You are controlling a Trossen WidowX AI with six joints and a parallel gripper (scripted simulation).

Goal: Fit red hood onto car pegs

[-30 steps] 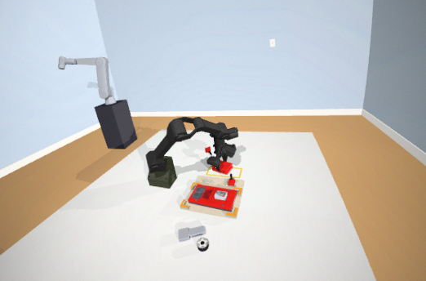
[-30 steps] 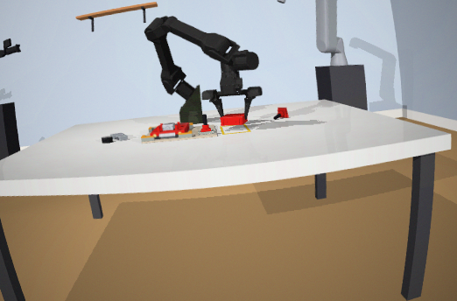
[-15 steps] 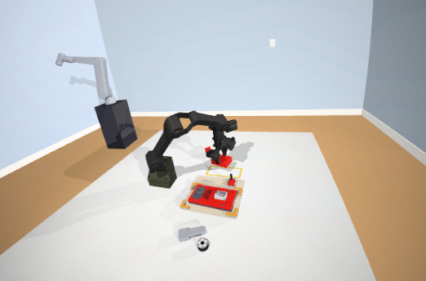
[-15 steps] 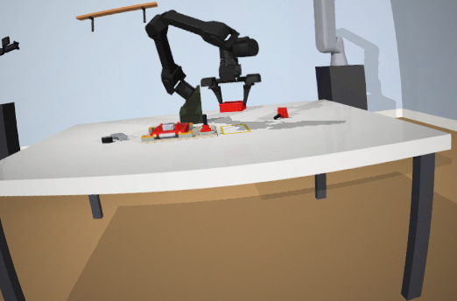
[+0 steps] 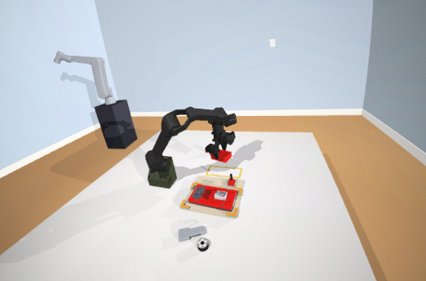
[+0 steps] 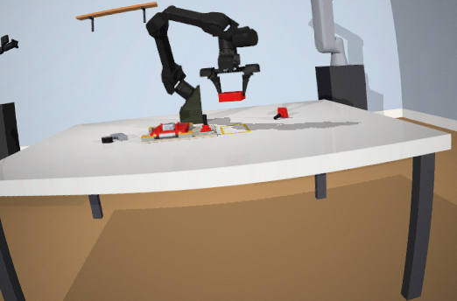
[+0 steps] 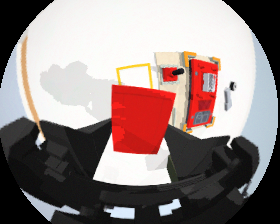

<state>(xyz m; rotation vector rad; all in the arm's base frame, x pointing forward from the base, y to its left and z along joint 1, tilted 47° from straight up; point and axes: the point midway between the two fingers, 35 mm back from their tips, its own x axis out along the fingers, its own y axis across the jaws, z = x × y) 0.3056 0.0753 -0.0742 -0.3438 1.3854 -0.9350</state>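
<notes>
The grey engine block lies 3 cm ahead of my gripper tip, 21 cm to the right of it and 8 cm below it. From my gripper tip the other things lie so: red hood 1 cm above; then small wheel 1 cm behind, 43 cm to the right, 9 cm below.
</notes>
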